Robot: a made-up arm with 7 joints. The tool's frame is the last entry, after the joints. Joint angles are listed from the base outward. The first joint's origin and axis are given. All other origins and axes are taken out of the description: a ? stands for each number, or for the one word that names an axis. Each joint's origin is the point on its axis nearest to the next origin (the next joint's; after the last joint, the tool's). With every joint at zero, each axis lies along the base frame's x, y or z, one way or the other. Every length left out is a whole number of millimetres.
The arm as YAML. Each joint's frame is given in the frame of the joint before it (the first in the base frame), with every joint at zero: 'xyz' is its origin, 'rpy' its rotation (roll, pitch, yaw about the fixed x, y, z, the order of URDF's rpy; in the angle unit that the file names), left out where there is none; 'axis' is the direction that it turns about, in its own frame. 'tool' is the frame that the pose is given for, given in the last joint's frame.
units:
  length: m
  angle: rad
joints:
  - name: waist
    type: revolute
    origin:
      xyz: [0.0, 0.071, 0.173]
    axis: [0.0, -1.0, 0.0]
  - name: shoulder
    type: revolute
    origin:
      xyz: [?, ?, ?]
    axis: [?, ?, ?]
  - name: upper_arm
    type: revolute
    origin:
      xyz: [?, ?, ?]
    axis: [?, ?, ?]
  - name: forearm
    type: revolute
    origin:
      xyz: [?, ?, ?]
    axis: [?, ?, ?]
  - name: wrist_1
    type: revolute
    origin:
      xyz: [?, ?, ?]
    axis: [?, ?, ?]
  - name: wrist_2
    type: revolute
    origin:
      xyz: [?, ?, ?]
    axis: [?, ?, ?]
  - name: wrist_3
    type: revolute
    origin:
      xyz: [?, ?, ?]
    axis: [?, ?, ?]
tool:
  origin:
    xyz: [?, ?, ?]
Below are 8 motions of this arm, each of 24 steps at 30 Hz.
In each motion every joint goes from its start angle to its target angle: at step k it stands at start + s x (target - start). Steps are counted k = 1, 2, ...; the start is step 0. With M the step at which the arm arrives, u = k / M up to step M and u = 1 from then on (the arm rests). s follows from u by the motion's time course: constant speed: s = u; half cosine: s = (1 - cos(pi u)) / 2; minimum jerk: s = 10 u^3 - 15 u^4 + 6 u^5.
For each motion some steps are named. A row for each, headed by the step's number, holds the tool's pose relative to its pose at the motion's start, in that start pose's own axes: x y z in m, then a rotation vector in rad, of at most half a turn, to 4 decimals.
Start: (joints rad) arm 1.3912 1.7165 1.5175 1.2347 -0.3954 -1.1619 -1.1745
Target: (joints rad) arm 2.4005 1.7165 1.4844 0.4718 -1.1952 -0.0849 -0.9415
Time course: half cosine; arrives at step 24
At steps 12, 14, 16, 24:
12: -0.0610 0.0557 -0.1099 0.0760 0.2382 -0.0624
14: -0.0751 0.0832 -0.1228 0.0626 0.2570 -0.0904
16: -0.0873 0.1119 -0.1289 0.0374 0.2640 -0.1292
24: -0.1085 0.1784 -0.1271 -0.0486 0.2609 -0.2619

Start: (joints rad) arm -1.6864 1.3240 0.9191 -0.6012 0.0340 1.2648 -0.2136
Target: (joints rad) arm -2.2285 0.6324 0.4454 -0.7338 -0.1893 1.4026 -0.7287
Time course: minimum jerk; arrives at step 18
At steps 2, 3, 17, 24:
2: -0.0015 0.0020 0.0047 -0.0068 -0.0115 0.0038
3: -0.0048 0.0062 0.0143 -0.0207 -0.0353 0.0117
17: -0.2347 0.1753 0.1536 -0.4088 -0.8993 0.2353
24: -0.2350 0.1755 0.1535 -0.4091 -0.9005 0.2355

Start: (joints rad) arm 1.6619 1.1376 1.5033 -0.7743 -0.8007 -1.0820 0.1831
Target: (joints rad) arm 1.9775 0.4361 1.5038 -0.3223 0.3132 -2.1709 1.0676
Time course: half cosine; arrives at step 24
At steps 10, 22, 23, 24:
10: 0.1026 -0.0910 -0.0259 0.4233 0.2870 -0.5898
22: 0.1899 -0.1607 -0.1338 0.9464 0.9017 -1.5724
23: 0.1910 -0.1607 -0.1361 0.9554 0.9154 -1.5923
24: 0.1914 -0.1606 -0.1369 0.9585 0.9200 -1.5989

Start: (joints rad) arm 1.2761 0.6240 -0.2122 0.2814 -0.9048 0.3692 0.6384
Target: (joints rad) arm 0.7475 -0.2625 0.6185 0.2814 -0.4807 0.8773 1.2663
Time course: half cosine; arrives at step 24
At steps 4, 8, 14, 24:
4: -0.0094 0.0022 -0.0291 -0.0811 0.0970 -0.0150
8: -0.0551 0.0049 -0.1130 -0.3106 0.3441 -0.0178
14: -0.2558 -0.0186 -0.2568 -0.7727 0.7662 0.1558
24: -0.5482 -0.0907 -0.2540 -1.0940 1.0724 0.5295

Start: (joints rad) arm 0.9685 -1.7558 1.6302 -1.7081 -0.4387 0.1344 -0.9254
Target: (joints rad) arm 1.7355 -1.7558 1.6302 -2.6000 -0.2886 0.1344 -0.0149
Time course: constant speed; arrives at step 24
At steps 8, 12, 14, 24:
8: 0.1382 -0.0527 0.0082 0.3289 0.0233 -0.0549
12: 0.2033 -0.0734 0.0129 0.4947 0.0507 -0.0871
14: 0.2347 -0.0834 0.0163 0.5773 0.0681 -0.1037
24: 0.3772 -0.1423 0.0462 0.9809 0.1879 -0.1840

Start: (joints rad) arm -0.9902 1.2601 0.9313 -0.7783 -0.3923 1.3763 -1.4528
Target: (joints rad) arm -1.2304 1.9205 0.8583 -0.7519 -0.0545 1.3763 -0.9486
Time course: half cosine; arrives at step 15
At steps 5, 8, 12, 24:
5: 0.0654 -0.0413 0.0112 0.0677 0.1511 0.0427
8: 0.1519 -0.0767 0.0084 0.1266 0.3485 0.0875
12: 0.2527 -0.0964 -0.0178 0.1618 0.5946 0.1305
24: 0.2784 -0.0978 -0.0289 0.1649 0.6636 0.1404

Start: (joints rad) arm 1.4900 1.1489 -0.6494 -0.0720 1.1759 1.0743 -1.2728
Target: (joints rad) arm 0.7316 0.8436 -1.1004 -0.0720 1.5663 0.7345 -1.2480
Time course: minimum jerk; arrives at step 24
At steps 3, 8, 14, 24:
3: 0.0039 0.0007 0.0052 -0.0073 -0.0065 0.0082
8: 0.0516 0.0120 0.0634 -0.0877 -0.0845 0.1135
14: 0.1663 0.0551 0.1670 -0.2154 -0.2550 0.3958
24: 0.2624 0.0993 0.2199 -0.2560 -0.3695 0.6489

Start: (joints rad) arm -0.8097 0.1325 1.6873 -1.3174 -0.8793 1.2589 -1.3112
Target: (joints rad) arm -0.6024 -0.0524 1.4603 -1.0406 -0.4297 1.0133 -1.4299
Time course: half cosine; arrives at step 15
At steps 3, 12, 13, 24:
3: 0.0048 -0.0088 -0.0020 -0.0150 0.0055 0.0490
12: 0.0487 -0.0958 -0.0133 -0.0691 0.1003 0.4022
13: 0.0513 -0.1022 -0.0137 -0.0683 0.1083 0.4206
24: 0.0534 -0.1076 -0.0139 -0.0672 0.1149 0.4354

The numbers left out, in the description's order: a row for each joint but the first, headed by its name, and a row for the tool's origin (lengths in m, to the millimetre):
shoulder: xyz 0.169 0.0 -0.265, axis -1.0 0.0 0.0
upper_arm: xyz 0.0 -0.259 0.107, axis 0.0 1.0 0.0
forearm: xyz -0.09 0.0 -0.193, axis 0.0 0.0 -1.0
wrist_1: xyz 0.387 0.039 0.0, axis 0.0 1.0 0.0
wrist_2: xyz 0.129 0.0 0.232, axis -1.0 0.0 0.0
wrist_3: xyz 0.0 -0.099 0.127, axis 0.0 0.0 -1.0
tool: xyz 0.005 0.007 0.0

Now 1 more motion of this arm.
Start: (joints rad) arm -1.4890 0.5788 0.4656 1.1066 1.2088 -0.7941 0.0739
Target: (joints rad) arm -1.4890 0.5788 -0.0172 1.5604 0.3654 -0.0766 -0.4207
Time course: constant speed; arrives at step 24
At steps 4, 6, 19, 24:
4: -0.0472 -0.0046 0.0481 -0.0164 -0.1062 0.2246
6: -0.0717 -0.0128 0.0698 -0.0249 -0.1663 0.3270
19: -0.2183 -0.1472 0.1461 -0.0975 -0.6339 0.7943
24: -0.2587 -0.2202 0.1378 -0.1371 -0.8249 0.8685

